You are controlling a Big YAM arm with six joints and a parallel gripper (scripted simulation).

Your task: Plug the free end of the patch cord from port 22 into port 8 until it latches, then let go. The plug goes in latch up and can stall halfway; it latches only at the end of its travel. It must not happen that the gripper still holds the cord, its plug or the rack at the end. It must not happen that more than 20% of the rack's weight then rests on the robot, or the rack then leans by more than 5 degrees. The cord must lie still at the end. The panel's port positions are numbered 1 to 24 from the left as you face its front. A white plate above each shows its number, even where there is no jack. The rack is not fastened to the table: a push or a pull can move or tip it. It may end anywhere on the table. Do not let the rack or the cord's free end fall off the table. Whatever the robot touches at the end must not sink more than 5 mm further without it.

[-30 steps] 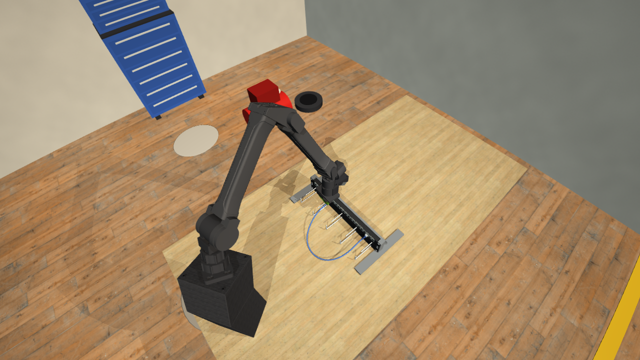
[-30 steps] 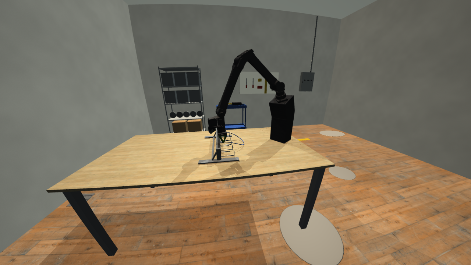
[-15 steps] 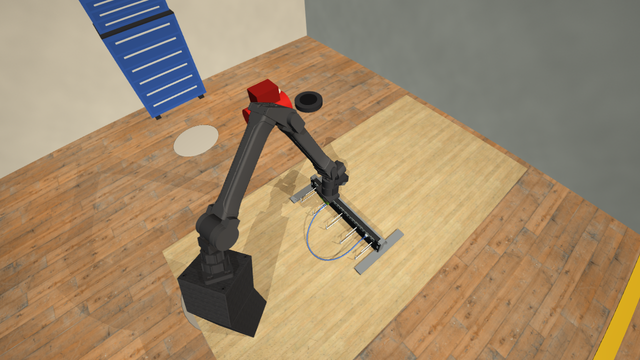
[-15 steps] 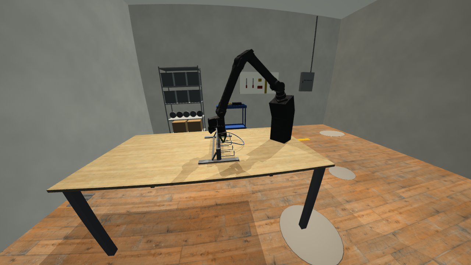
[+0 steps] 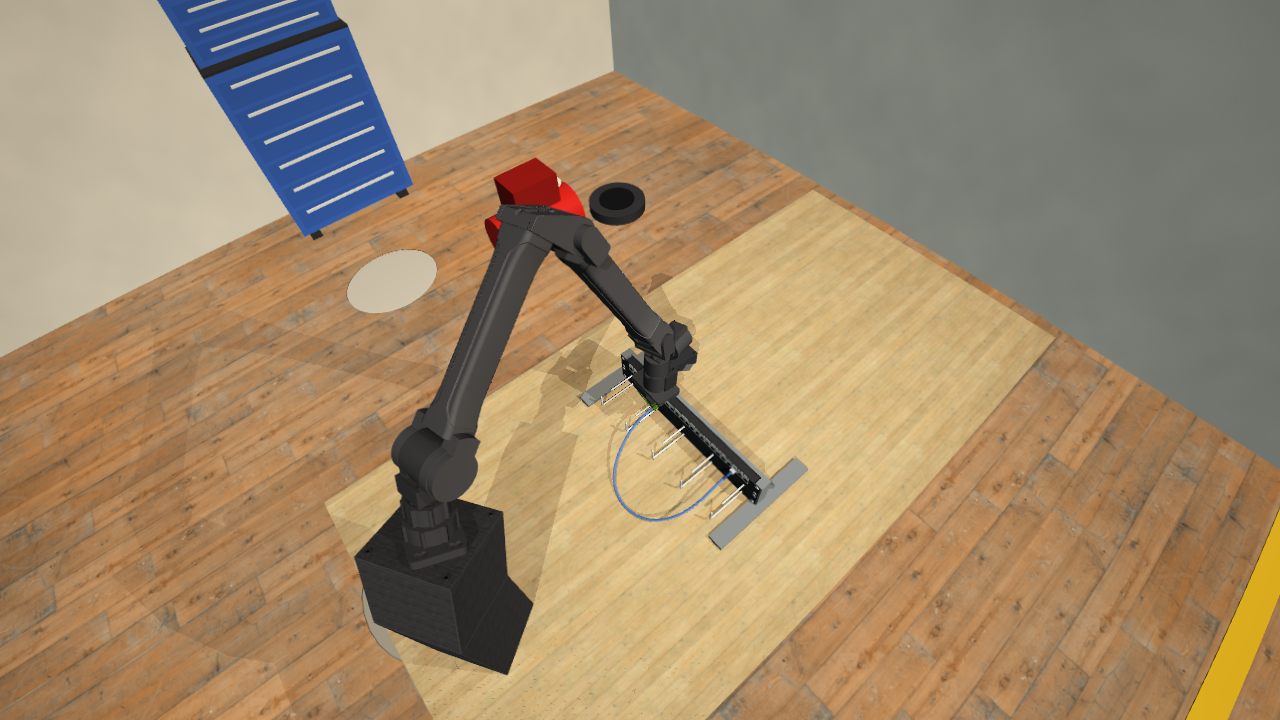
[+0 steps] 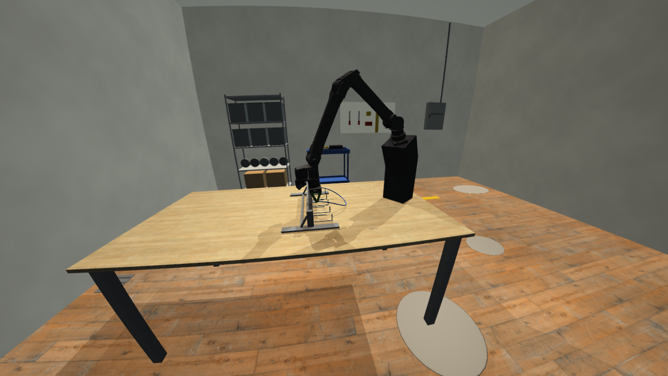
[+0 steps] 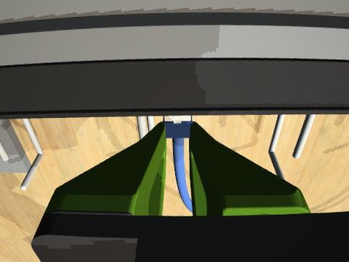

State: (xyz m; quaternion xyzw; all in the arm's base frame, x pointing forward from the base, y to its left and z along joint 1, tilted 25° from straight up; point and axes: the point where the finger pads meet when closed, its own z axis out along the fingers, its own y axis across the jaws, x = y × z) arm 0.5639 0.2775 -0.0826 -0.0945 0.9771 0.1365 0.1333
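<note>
My hand is 20 mm short of the cord plug and 10 mm to the right of it.
</note>
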